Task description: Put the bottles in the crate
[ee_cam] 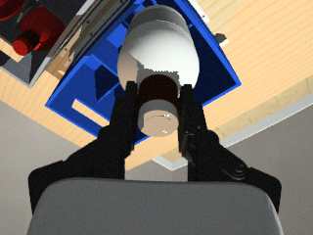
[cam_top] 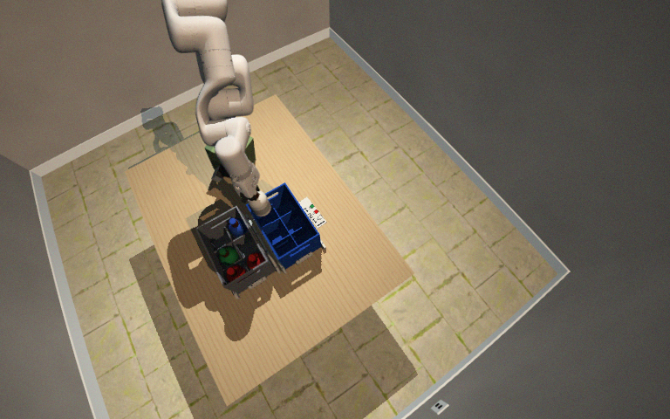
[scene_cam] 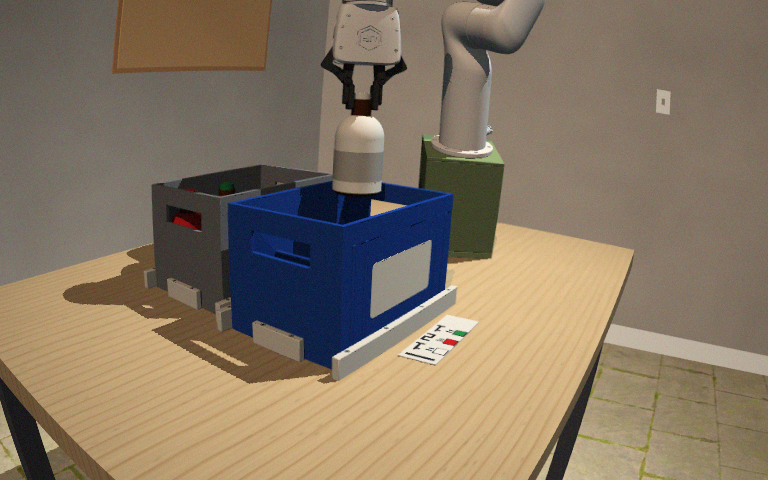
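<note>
My hand is 70 mm above the white-label bottle. Also, from my hand: grey crate (230 mm below, 160 mm to the right, 90 mm ahead); then blue crate (230 mm below, 80 mm ahead, 50 mm to the left); then blue-label bottle (220 mm below, 130 mm to the right).
</note>
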